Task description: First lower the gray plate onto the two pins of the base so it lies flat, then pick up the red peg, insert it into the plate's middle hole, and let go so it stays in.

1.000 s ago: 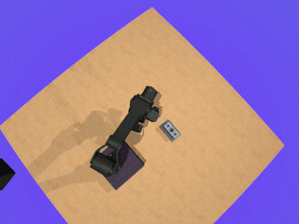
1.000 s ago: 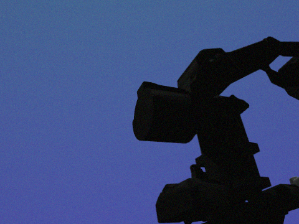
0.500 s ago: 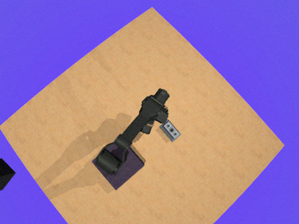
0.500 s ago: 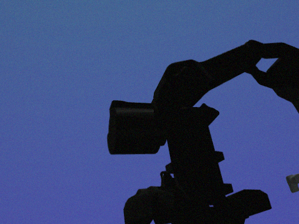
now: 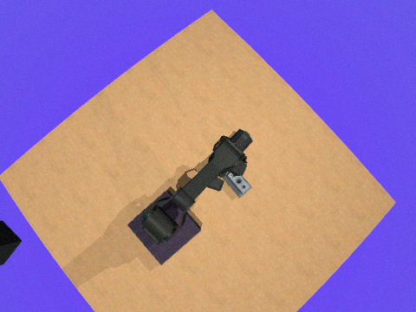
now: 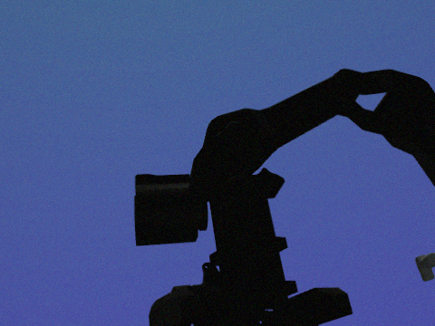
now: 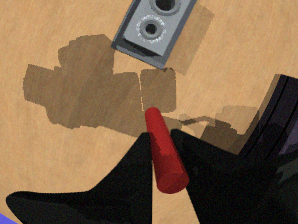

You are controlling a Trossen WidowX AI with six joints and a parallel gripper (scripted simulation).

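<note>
Now: gripper tip 1 cm short of the gray plate, 10 cm to the left of it and 7 cm above it. The rest, counted from my gripper tip: base 1 cm ahead, 10 cm to the right, 11 cm below; red peg right at my gripper tip.
</note>
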